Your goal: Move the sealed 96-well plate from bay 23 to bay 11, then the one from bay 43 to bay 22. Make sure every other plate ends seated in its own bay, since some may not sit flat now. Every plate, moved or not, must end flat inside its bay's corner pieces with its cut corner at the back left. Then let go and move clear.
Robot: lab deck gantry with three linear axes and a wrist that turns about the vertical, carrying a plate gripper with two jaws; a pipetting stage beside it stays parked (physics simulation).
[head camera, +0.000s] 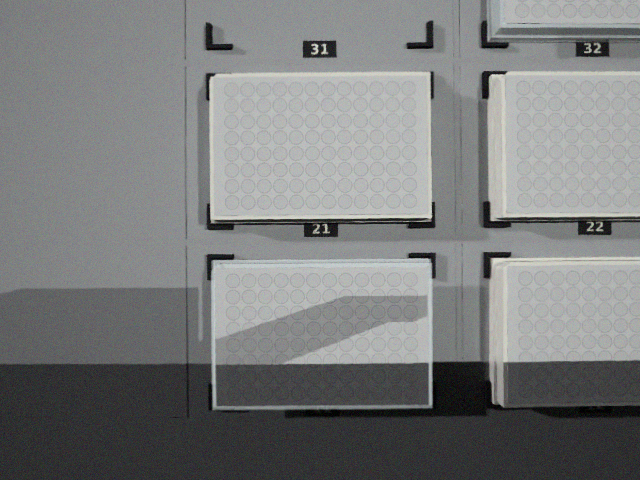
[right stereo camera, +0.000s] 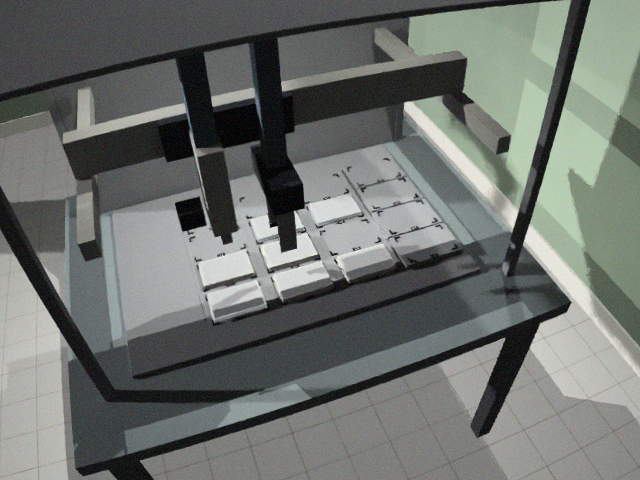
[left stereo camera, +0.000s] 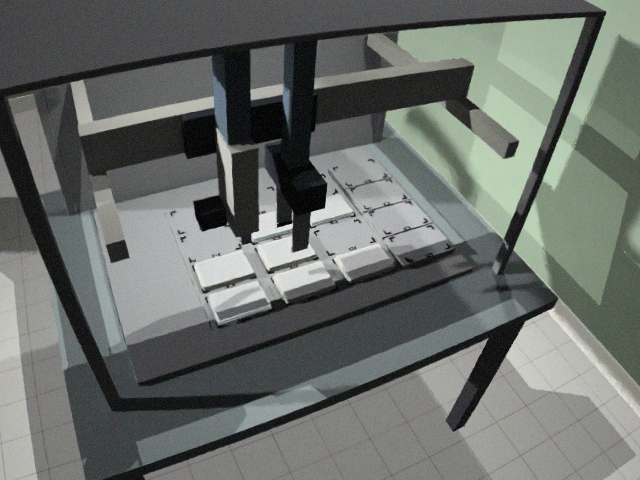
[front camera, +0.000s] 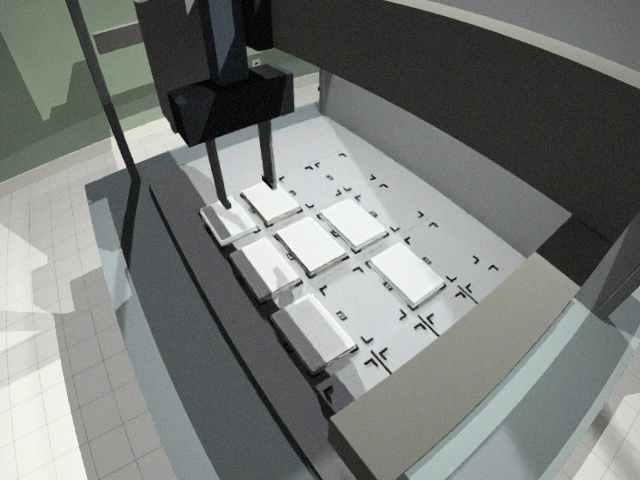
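Where they show: gripper, fingertip midpoint: point(right stereo camera: 282, 236) point(left stereo camera: 291, 236) point(front camera: 247, 193); robot's base, link origin: point(head camera: 215, 403) point(right stereo camera: 214, 324) point(left stereo camera: 218, 326) point(front camera: 200, 213).
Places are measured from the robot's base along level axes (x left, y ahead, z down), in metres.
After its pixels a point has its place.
Note:
White sealed plates stand in two front rows and behind. One point(front camera: 238, 221) {x 0.058, y 0.092, z -0.014 m} point(head camera: 320, 335) {x 0.044, y 0.063, z -0.014 m} point(left stereo camera: 240, 299) {x 0.044, y 0.068, z -0.015 m} point(right stereo camera: 236, 299) {x 0.041, y 0.065, z -0.014 m} is in bay 11 and another point(front camera: 310, 245) {x 0.145, y 0.237, z -0.014 m} point(head camera: 573, 144) {x 0.150, y 0.206, z -0.014 m} point(left stereo camera: 273, 256) {x 0.141, y 0.189, z -0.015 m} point(right stereo camera: 272, 258) {x 0.137, y 0.181, z -0.014 m} in bay 22. Both look flat inside the corner pieces that show; their cut corners are hard to make out. The empty bay 23 point(front camera: 356, 304) {x 0.139, y 0.389, z 0.000 m} shows bare deck and corner pieces. My gripper point(front camera: 248, 194) {x 0.052, y 0.194, z -0.160 m} point(left stereo camera: 291, 237) {x 0.052, y 0.194, z -0.160 m} point(right stereo camera: 280, 237) {x 0.052, y 0.194, z -0.160 m} is open and empty, raised above the plates near bays 22 and 32, and is outside the head view.
Other plates sit in bay 21 point(front camera: 271, 201) {x 0.147, y 0.077, z -0.014 m} point(head camera: 320, 147) {x 0.149, y 0.064, z -0.014 m}, bay 12 point(front camera: 269, 268) {x 0.050, y 0.241, z -0.014 m} point(head camera: 573, 310) {x 0.056, y 0.206, z -0.014 m}, bay 13 point(front camera: 312, 333) {x 0.040, y 0.399, z -0.015 m}, bay 32 point(front camera: 351, 222) {x 0.251, y 0.232, z -0.014 m} and bay 33 point(front camera: 405, 273) {x 0.249, y 0.396, z -0.014 m}; they look roughly flat. The parked pipetting stage point(left stereo camera: 238, 186) point(right stereo camera: 214, 188) hangs left of my gripper.

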